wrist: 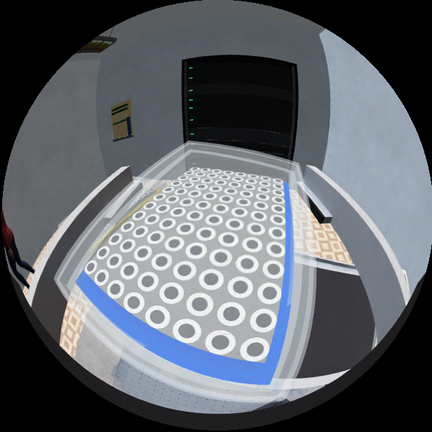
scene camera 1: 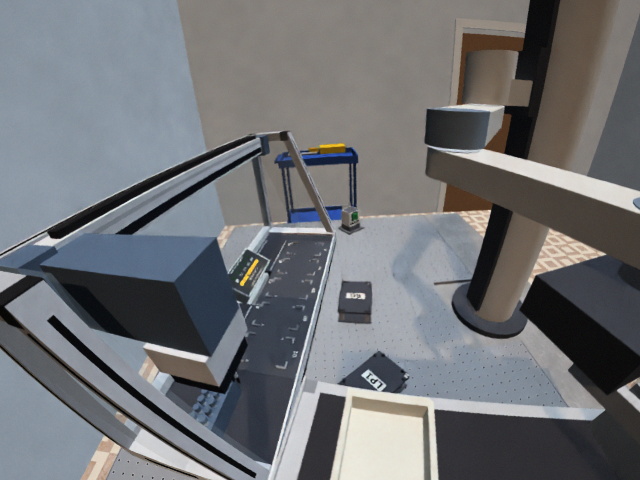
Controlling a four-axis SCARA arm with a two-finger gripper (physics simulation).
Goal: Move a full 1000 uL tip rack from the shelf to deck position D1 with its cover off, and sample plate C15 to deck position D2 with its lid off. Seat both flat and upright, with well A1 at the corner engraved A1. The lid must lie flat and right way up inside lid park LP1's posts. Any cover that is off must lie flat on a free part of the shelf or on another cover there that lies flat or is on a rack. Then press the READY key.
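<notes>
A tip rack (wrist: 205, 233) with a blue band and rows of white-ringed tips fills the middle of the wrist view, under a clear cover (wrist: 240, 154). My gripper (wrist: 217, 171) is open, its fingers on either side of the covered rack with nothing held; whether they touch the cover cannot be told. The gripper's fingers do not show in the scene view. The black deck (scene camera 1: 268, 392) has several positions with corner brackets. Lid park LP1 (scene camera 1: 395, 373) is partly hidden by the shelf edge. A panel with a yellow bar (scene camera 1: 250, 273) stands beside the deck. Plate C15 cannot be made out.
A yellow-edged rack (wrist: 150, 194) shows through the cover at the left. A cream tray (scene camera 1: 387, 444) stands at the front. A frame (scene camera 1: 160, 178) and a dark box (scene camera 1: 139, 289) overhang the deck. A black block (scene camera 1: 355, 304) and a small device (scene camera 1: 350, 218) stand on the table.
</notes>
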